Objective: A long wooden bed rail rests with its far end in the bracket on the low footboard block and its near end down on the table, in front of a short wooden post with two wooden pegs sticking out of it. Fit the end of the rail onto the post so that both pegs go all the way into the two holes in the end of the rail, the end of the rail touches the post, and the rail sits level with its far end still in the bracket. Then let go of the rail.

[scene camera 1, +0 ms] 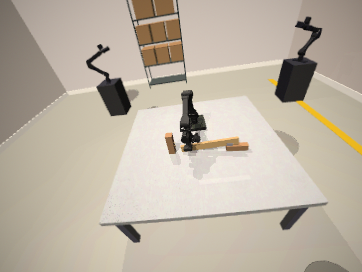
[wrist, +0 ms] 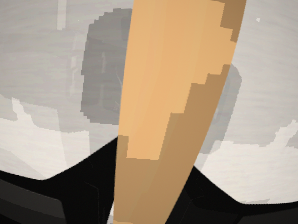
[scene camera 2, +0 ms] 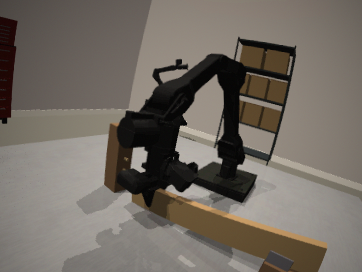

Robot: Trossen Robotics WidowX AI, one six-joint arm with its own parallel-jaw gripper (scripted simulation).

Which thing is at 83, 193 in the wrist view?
My gripper.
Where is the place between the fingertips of my gripper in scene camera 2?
151, 205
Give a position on a wooden bed rail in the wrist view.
175, 66
